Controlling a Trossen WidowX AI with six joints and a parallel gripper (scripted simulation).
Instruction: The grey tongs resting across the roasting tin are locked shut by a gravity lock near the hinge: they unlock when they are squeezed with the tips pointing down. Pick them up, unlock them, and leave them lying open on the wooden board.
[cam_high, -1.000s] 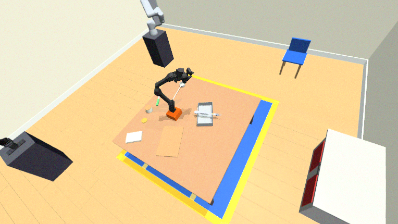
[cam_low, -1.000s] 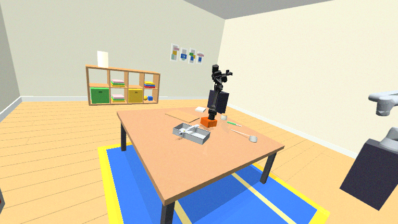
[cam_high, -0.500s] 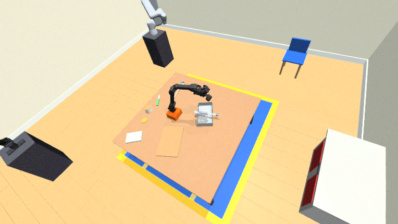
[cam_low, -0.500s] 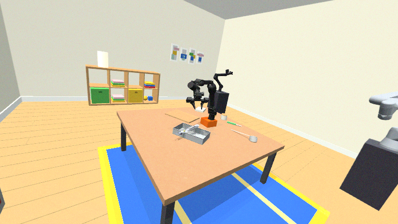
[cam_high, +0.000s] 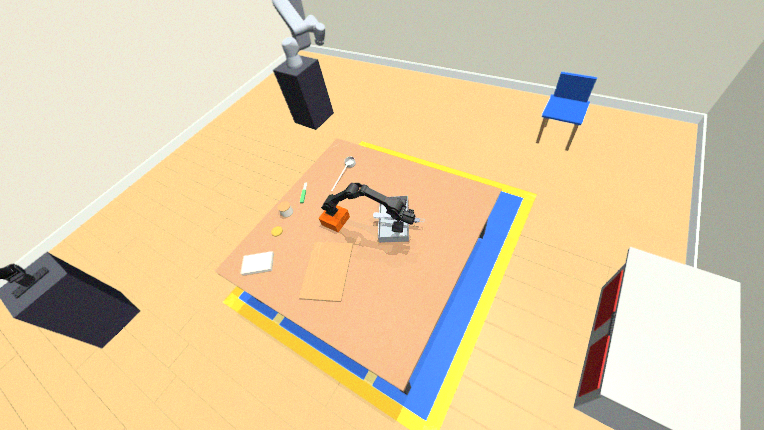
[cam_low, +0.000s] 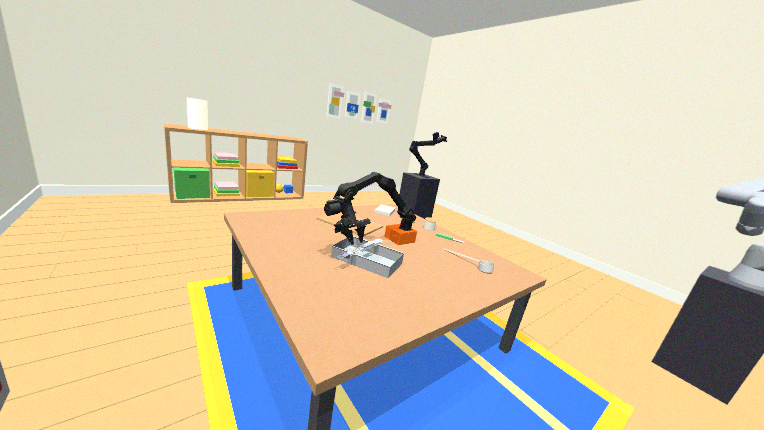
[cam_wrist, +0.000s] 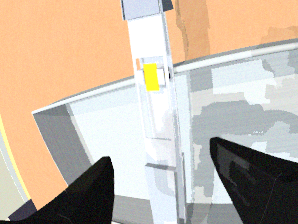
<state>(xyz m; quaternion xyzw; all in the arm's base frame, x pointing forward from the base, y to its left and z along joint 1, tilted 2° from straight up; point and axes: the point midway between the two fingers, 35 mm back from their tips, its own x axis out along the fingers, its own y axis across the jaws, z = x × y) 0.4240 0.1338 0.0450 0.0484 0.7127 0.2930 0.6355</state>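
Right now my gripper tip is 3 cm short of the yellow lock piece, 2 cm to the right of it and 3 cm above it. From my gripper tip the other things lie so: roasting tin (6 cm behind, 1 cm to the left, 6 cm below); green-handled tool (75 cm behind, 7 cm to the right, 9 cm below); wooden board (22 cm behind, 47 cm to the right, 8 cm below).
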